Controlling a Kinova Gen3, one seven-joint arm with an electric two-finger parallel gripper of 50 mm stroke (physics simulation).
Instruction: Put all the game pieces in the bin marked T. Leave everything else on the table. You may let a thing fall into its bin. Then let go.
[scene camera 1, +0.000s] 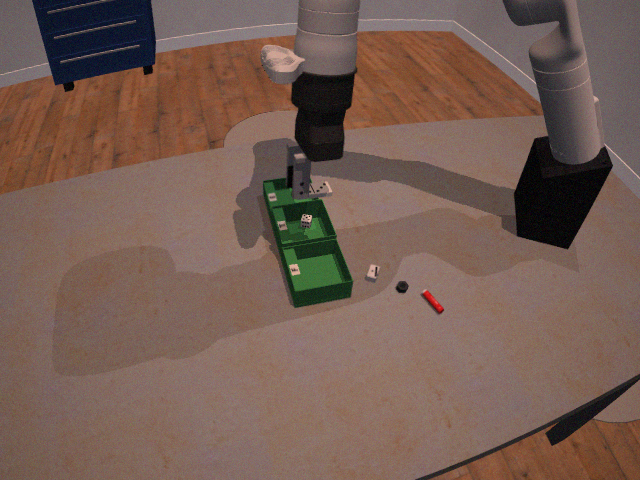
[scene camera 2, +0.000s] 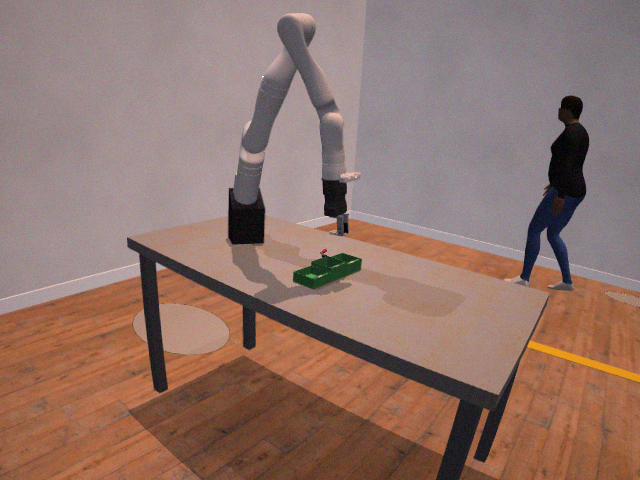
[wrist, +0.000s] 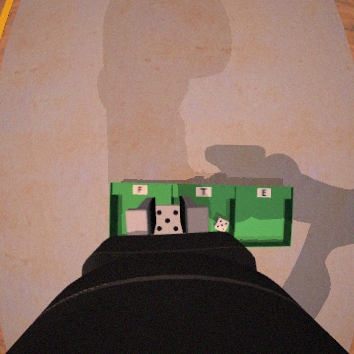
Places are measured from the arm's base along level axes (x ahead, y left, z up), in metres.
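Pixels of known places: gripper, fingertip midpoint: (scene camera 1: 297, 191) (scene camera 2: 343, 234) (wrist: 167, 209); arm's base, origin of the base link: (scene camera 1: 575, 149) (scene camera 2: 245, 196).
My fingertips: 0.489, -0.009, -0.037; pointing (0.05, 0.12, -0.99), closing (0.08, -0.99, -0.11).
For each thing: its middle in the pictures, then the offset to it from my fingertips, as dx, dy, dz. "*": a spot on its surface instead.
- white domino, body centre: (wrist: 167, 233) (scene camera 1: 312, 190) (scene camera 2: 337, 233) -0.021, -0.001, -0.003
- green bin marked T, body centre: (wrist: 201, 214) (scene camera 1: 302, 230) (scene camera 2: 329, 268) -0.018, -0.035, -0.115
- white die, body centre: (wrist: 220, 223) (scene camera 1: 306, 221) -0.031, -0.063, -0.123
- Bin F, surface spot: (wrist: 160, 190) * +0.013, +0.021, -0.103
- bin E, surface spot: (wrist: 277, 193) (scene camera 1: 270, 189) * +0.014, -0.139, -0.110
- small white block with a dark slot, body centre: (scene camera 1: 373, 273) -0.106, +0.059, -0.132
- black nut, body centre: (scene camera 1: 402, 287) -0.143, +0.093, -0.134
- red cylinder, body centre: (scene camera 1: 432, 301) -0.178, +0.131, -0.133
My gripper (scene camera 1: 299, 190) (scene camera 2: 342, 228) (wrist: 167, 209) is shut on a white domino (scene camera 1: 322, 189) (scene camera 2: 335, 233) (wrist: 167, 213) with black dots, held high above the table. In the wrist view the domino overlaps the boundary between bins F and T; its exact place over them is unclear. The green bin marked T (scene camera 1: 326, 223) (scene camera 2: 338, 270) (wrist: 220, 193) is the middle one of three. A white die (scene camera 1: 306, 221) (wrist: 221, 224) with black dots lies inside it. The gripper covers part of the bins in the wrist view.
Bin F (scene camera 1: 323, 296) (wrist: 160, 190) and bin E (scene camera 1: 267, 190) (wrist: 277, 193) adjoin bin T. A small white block with a dark slot (scene camera 1: 372, 272), a black nut (scene camera 1: 402, 286) and a red cylinder (scene camera 1: 433, 301) lie on the table beside bin F.
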